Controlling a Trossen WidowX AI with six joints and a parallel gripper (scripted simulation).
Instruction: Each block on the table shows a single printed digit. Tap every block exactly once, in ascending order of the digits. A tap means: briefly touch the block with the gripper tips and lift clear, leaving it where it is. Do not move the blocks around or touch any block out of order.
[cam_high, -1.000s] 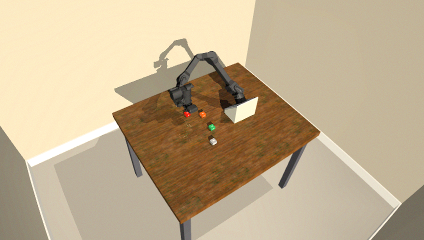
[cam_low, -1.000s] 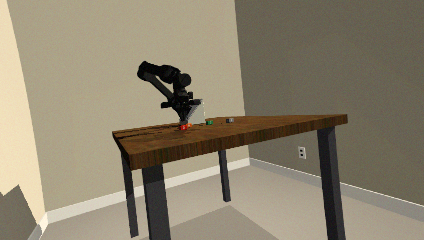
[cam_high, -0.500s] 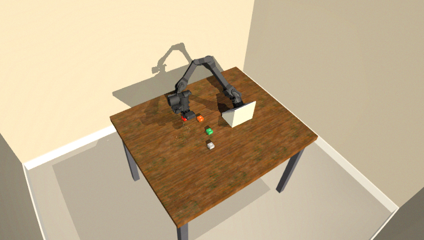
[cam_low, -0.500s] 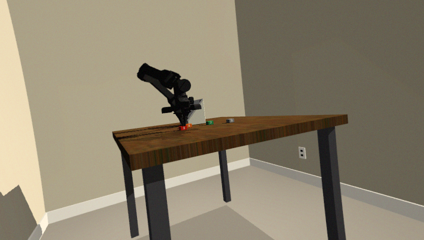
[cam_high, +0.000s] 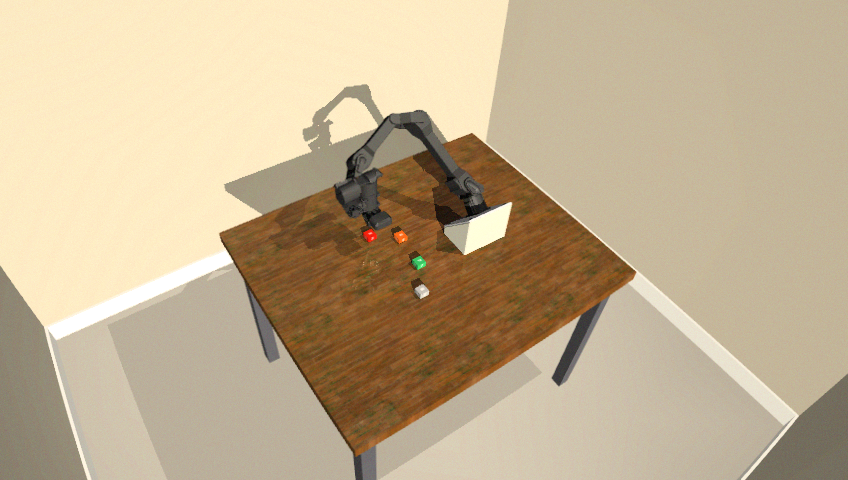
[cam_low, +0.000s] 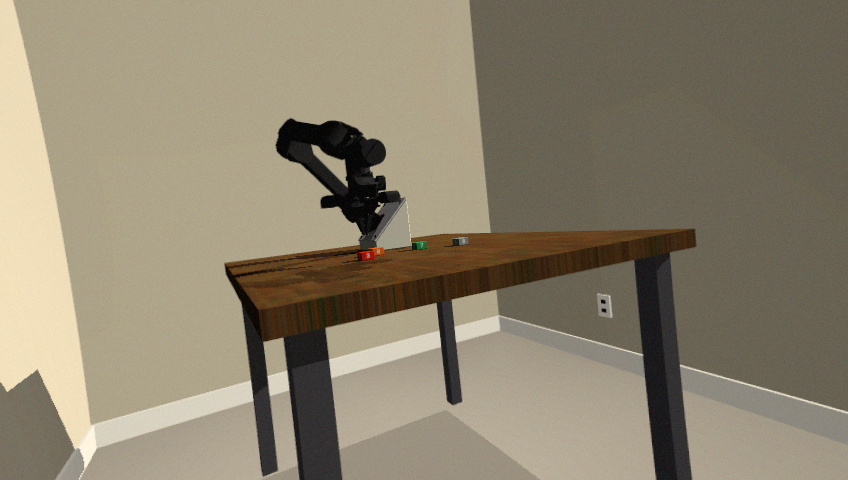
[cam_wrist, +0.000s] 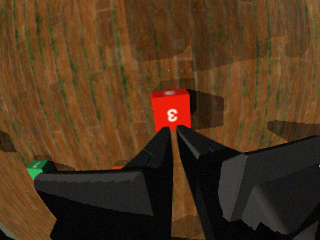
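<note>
The red block is 5 cm below my gripper tip and 1 cm behind it. From my gripper tip the other things lie so: white block: 28 cm to the left, 5 cm below, 2 cm ahead; green block: 19 cm to the left, 5 cm below, 5 cm behind; orange block: 8 cm behind, 7 cm to the left, 5 cm below.
</note>
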